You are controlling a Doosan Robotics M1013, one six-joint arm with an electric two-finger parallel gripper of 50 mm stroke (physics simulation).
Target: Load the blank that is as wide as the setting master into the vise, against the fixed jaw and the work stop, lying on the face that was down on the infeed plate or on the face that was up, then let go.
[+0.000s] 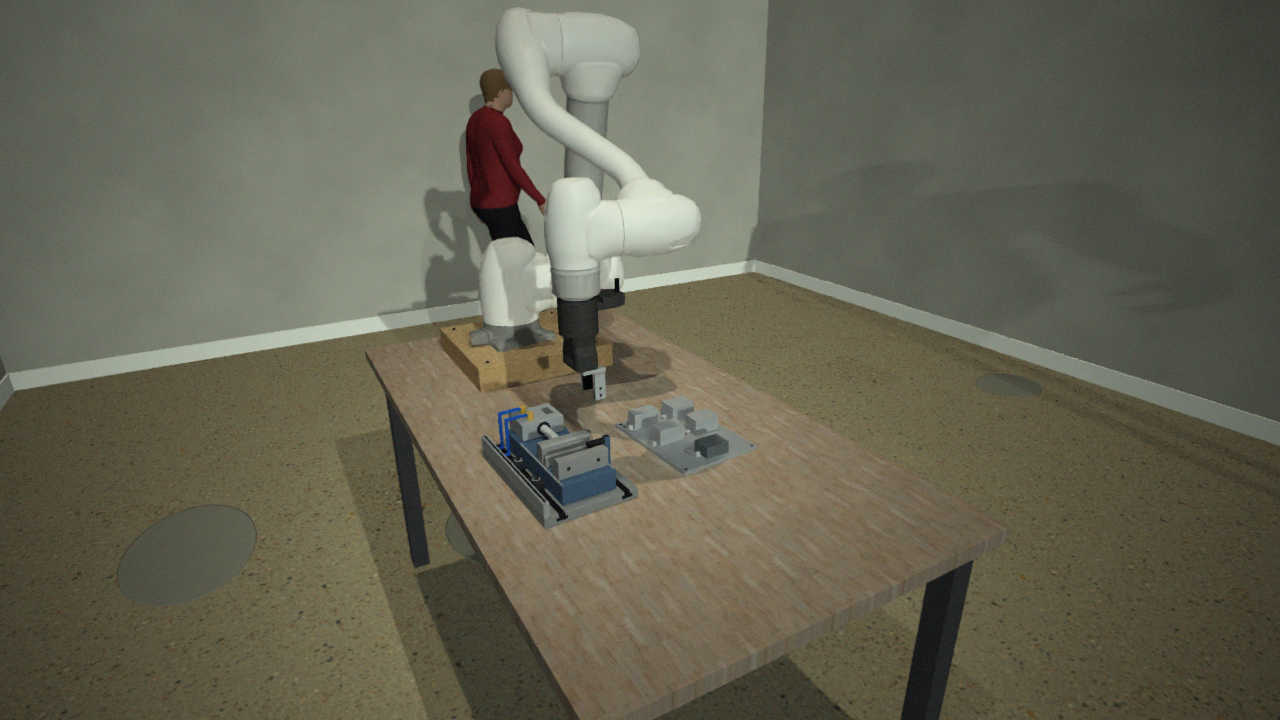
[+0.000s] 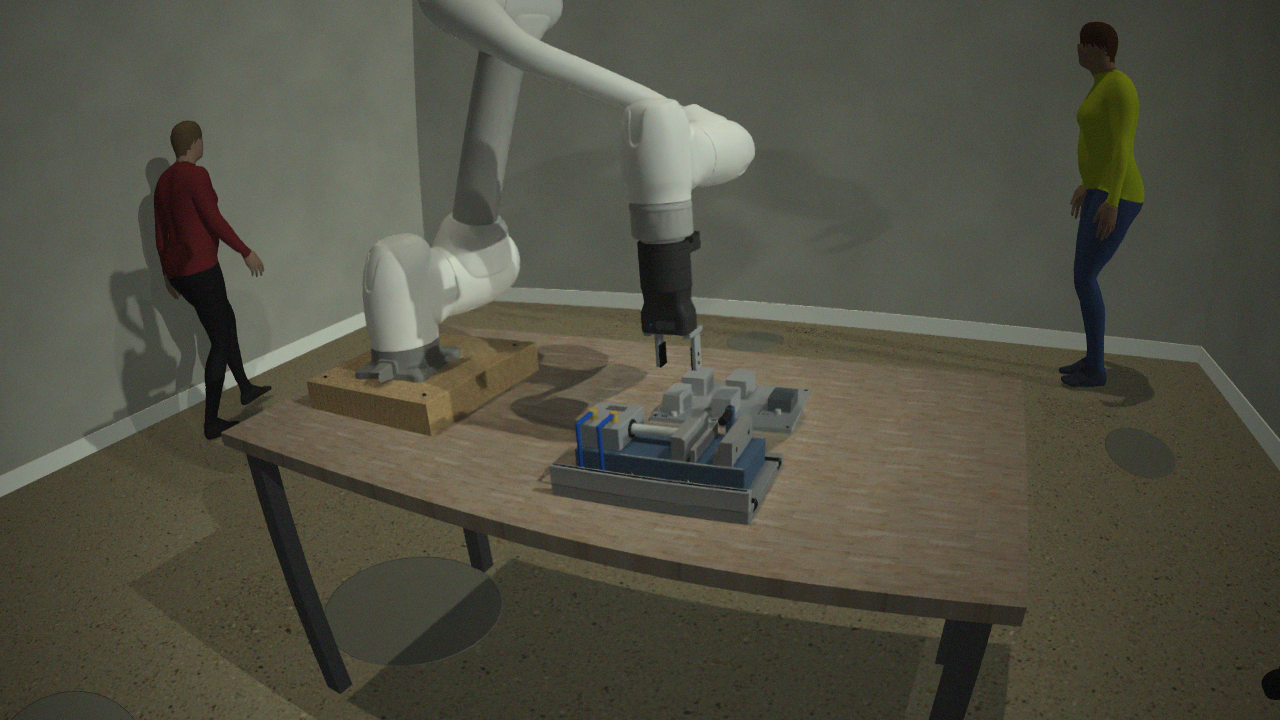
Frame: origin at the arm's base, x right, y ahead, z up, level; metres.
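Seen in the pictures: gripper, fingertip midpoint: (image 1: 593, 393) (image 2: 679, 366); arm's base, link origin: (image 1: 512, 337) (image 2: 408, 366).
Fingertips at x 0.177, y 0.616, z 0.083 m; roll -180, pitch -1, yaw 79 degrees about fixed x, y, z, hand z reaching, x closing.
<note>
Offsets run from my fingertips to a thing's top centre. "spot": to the spot under its first point.
My gripper (image 1: 594, 385) (image 2: 678, 352) is open and empty, pointing down above the table on the robot-base side of the infeed plate (image 1: 733, 444) (image 2: 785, 422). Several light grey blocks stand on the plate, among them one at its back {spot: dx -0.234, dy -0.005, dz -0.109 m} (image 1: 677, 409) and one at its near side {spot: dx -0.138, dy +0.060, dz -0.109 m} (image 1: 665, 432). A dark grey block {dx -0.190, dy +0.144, dz -0.113 m} (image 1: 711, 445) (image 2: 783, 399) stands at the plate's far end from the base. Which blank matches the master's width cannot be told. The blue vise {dx +0.100, dy +0.004, dz -0.047 m} (image 1: 586, 484) (image 2: 626, 458) has a grey fixed jaw (image 1: 581, 462) (image 2: 735, 440); whether anything lies between the jaws is unclear.
The vise stands on a grey base with a raised side rail {spot: dx +0.197, dy +0.012, dz -0.111 m} (image 1: 514, 479) (image 2: 644, 495), beside the infeed plate. Blue hoses {spot: dx +0.146, dy -0.113, dz -0.077 m} (image 1: 503, 431) (image 2: 580, 440) rise at its end nearer the robot. The arm stands on a wooden block (image 1: 519, 368) (image 2: 429, 411). A person in red (image 1: 492, 161) (image 2: 186, 219) stands beyond the table.
</note>
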